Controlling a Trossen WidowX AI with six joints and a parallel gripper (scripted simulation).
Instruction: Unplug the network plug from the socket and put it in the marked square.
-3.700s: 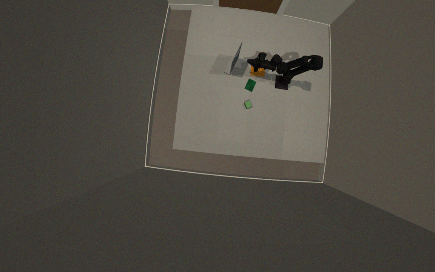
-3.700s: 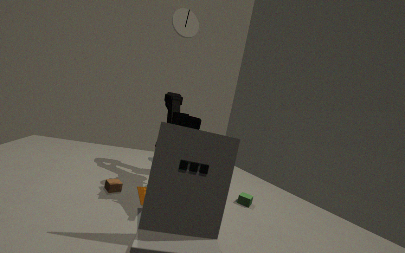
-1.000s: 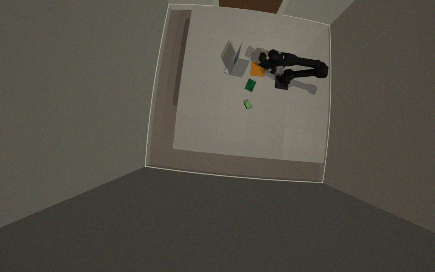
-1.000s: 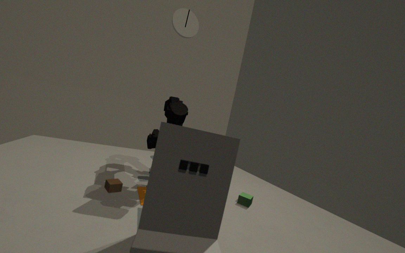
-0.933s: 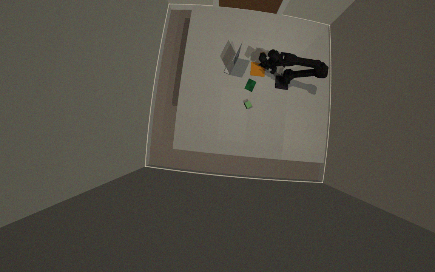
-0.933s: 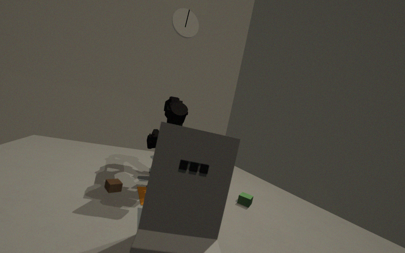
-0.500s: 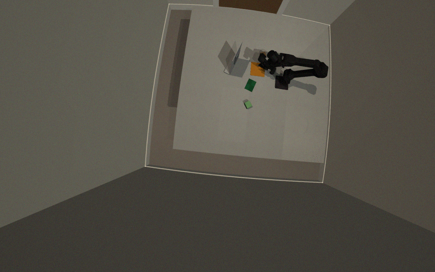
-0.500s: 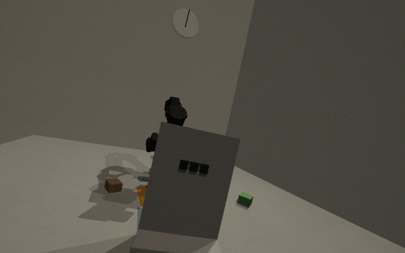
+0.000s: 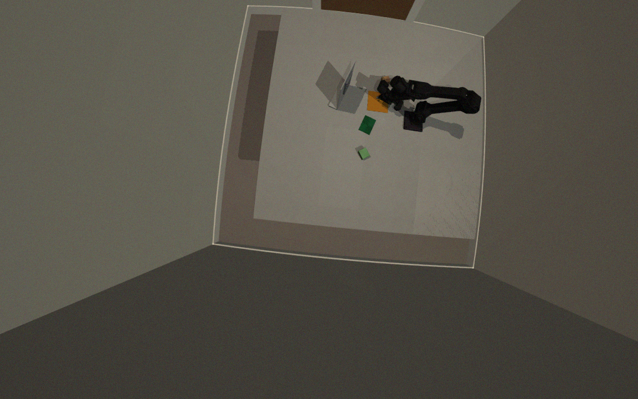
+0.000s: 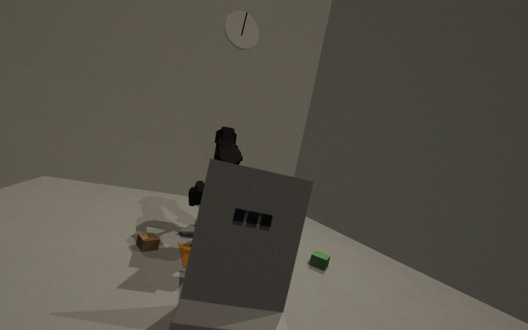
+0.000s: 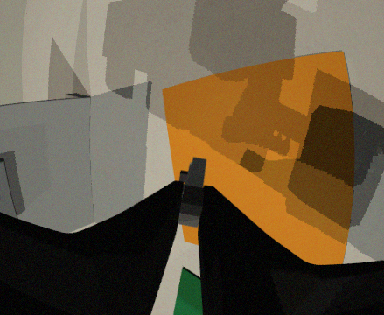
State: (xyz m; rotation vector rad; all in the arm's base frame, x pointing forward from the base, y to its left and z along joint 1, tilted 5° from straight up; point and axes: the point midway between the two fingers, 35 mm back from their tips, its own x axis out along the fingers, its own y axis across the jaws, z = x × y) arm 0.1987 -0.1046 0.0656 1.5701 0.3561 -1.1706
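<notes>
My gripper tip is now 50 mm above the orange marked square and 10 mm past it. The rest, counted from my gripper tip: network plug right at my gripper tip; brown cube 120 mm to the right, 60 mm behind, 30 mm below; dark green flat patch 140 mm to the left, 70 mm ahead, 50 mm below.
</notes>
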